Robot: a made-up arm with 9 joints. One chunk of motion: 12 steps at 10 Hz.
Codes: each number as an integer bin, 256 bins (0 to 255) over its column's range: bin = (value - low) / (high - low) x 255, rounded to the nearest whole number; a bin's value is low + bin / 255 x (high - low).
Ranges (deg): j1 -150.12..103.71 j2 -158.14..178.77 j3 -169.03..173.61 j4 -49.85..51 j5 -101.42..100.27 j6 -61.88..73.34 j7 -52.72..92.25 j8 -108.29..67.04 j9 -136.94..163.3
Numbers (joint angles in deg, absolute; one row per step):
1: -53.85 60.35 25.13 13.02 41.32 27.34 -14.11 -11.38 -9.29
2: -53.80 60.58 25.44 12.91 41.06 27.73 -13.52 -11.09 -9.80
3: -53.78 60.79 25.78 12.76 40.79 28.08 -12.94 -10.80 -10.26
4: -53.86 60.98 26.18 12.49 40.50 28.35 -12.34 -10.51 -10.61
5: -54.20 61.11 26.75 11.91 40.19 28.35 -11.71 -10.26 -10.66
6: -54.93 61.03 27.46 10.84 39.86 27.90 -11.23 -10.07 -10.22
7: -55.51 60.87 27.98 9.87 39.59 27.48 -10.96 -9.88 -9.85
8: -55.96 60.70 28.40 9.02 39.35 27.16 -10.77 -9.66 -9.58
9: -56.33 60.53 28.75 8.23 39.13 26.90 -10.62 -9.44 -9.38
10: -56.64 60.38 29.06 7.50 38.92 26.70 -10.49 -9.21 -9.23
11: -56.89 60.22 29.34 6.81 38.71 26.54 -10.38 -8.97 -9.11
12: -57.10 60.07 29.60 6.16 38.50 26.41 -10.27 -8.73 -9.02
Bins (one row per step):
1: 97 165 144 159 180 168 68 141 108
2: 97 166 145 159 180 169 69 141 108
3: 97 166 145 158 180 170 70 142 108
4: 97 166 145 158 179 170 71 142 107
5: 96 166 146 156 179 170 72 143 107
6: 96 166 146 153 179 169 73 143 108
7: 95 166 147 151 178 169 73 143 108
8: 95 166 147 149 178 168 74 143 108
9: 94 166 147 147 178 167 74 144 108
10: 94 165 147 145 177 167 74 144 108
11: 94 165 148 143 177 167 74 144 109
12: 93 165 148 142 177 166 75 145 109

